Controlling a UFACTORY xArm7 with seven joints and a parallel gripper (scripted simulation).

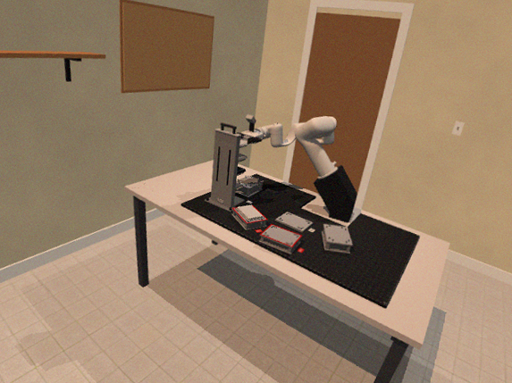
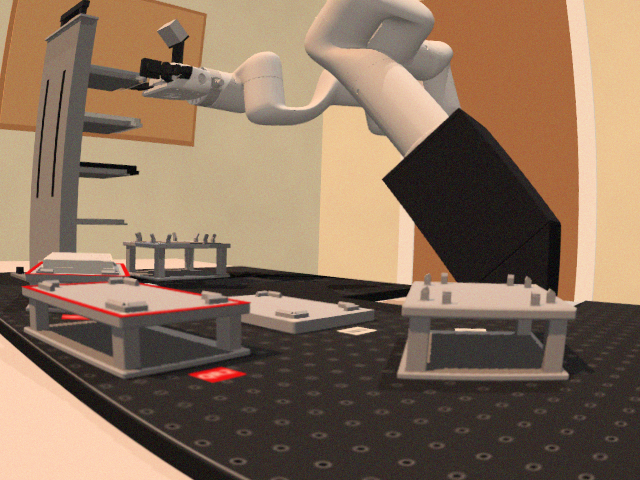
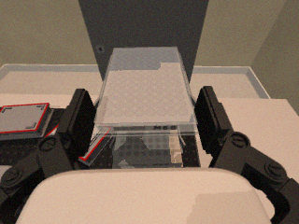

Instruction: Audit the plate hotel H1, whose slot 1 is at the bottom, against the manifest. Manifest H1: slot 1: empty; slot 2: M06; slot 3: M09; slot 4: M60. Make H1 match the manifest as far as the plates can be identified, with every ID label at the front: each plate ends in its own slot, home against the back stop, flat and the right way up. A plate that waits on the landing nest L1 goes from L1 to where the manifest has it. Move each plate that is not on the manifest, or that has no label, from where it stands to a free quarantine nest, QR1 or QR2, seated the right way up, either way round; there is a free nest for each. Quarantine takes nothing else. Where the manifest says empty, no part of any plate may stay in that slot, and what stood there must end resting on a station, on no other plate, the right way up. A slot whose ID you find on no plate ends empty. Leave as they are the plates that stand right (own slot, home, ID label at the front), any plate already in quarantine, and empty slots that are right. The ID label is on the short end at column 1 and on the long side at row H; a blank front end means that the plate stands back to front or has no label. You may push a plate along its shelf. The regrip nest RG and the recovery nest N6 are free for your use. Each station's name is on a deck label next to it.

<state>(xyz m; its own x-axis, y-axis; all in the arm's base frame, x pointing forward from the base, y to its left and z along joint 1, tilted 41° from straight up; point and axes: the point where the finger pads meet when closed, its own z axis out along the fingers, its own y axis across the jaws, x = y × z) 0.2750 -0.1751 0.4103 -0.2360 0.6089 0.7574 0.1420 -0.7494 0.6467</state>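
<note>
My gripper is now 5 cm short of the clear plate, 2 cm above it and 1 cm to the right of it. The rest, counted from my hand: hotel tower: 15 cm below, 13 cm ahead, 2 cm to the left; then black plate: 17 cm below, 5 cm ahead, 1 cm to the left; then H1 deck label: 35 cm below, 10 cm to the left, 1 cm behind.
</note>
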